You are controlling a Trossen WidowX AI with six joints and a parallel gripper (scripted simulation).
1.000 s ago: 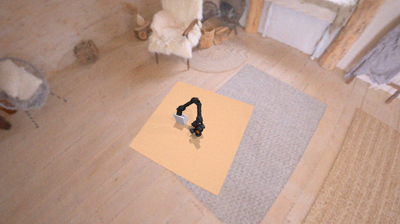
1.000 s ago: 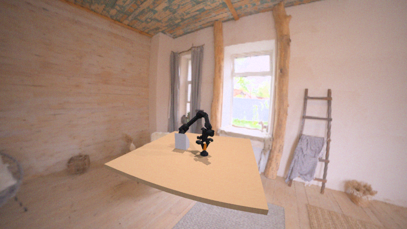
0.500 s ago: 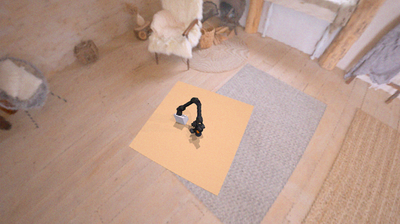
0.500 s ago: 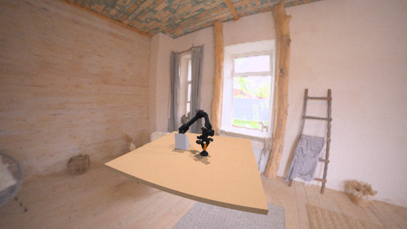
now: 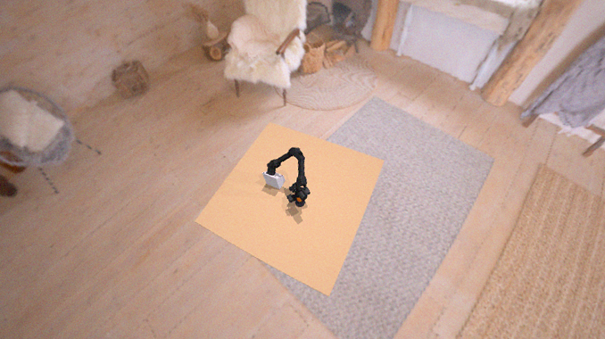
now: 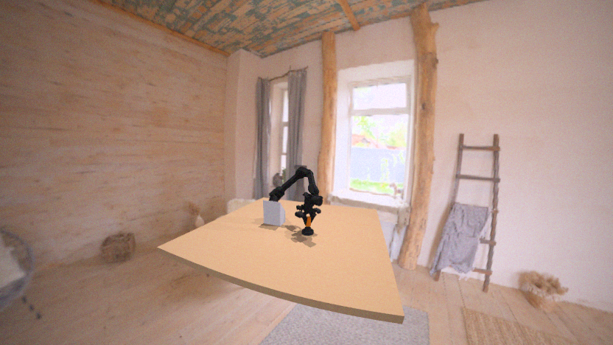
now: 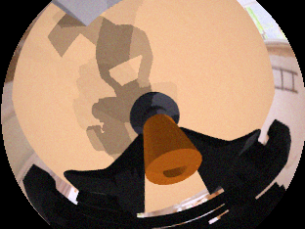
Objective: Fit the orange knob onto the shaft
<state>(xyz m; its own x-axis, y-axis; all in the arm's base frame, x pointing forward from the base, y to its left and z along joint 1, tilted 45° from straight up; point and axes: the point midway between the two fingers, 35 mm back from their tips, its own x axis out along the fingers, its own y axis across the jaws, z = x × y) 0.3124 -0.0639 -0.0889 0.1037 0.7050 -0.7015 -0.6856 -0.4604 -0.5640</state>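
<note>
The dark round pedestal lies 40 mm below my gripper tip. Also, from my gripper tip: orange knob (20 mm above).
</note>
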